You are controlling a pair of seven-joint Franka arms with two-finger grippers.
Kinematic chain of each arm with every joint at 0, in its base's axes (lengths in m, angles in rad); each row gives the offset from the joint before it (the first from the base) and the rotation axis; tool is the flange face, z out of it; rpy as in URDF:
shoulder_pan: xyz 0 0 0.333 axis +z
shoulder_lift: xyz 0 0 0 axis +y
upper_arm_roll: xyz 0 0 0.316 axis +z
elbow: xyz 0.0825 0 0 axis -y
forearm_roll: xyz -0.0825 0 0.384 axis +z
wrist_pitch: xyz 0 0 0 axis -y
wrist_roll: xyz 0.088 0 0 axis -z
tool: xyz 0 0 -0.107 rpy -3.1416 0 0
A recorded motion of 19 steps. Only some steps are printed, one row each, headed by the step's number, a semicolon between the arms.
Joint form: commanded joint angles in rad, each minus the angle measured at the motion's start. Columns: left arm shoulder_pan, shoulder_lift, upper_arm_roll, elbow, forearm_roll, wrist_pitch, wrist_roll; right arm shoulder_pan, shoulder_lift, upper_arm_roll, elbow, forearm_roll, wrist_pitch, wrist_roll.
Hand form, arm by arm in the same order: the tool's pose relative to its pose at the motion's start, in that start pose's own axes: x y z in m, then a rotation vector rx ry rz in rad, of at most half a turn. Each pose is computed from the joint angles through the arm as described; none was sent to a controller.
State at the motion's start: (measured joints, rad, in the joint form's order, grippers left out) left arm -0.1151 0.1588 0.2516 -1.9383 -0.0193 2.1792 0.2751; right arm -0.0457 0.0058 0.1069 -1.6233 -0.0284 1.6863 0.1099
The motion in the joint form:
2: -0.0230 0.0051 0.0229 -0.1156 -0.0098 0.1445 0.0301; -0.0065 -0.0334 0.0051 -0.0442 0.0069 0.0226 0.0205
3: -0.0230 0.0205 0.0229 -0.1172 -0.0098 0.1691 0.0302; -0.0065 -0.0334 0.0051 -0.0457 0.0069 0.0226 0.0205
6: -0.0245 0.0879 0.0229 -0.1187 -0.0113 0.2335 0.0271; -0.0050 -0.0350 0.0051 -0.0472 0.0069 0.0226 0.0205
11: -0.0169 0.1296 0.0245 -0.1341 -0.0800 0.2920 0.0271; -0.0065 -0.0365 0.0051 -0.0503 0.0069 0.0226 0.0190
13: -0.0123 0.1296 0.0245 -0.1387 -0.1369 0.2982 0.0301; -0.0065 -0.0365 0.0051 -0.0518 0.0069 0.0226 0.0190
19: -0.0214 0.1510 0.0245 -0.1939 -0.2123 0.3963 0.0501; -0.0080 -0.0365 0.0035 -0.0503 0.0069 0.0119 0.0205
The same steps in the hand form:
2: -0.0164 0.0041 0.0405 0.0062 0.0243 0.0227; -0.0088 0.0000 0.0000 0.0045 0.0111 0.0223
3: -0.0146 0.0039 0.0477 0.0128 0.0309 0.0236; -0.0089 0.0000 0.0008 0.0043 0.0096 0.0223
6: -0.0103 0.0049 0.0810 0.0291 0.0243 0.0251; -0.0095 -0.0008 0.0005 0.0042 0.0097 0.0208
11: -0.0133 0.0000 0.1059 0.0011 0.0367 -0.0341; -0.0100 0.0000 0.0012 0.0038 0.0081 0.0207
13: -0.0151 -0.0027 0.1072 -0.0316 0.0491 -0.0802; -0.0101 0.0000 0.0019 0.0036 0.0067 0.0207
19: -0.0260 0.0016 0.1318 -0.0501 0.0804 -0.1187; -0.0109 0.0019 0.0022 0.0024 -0.0025 0.0253

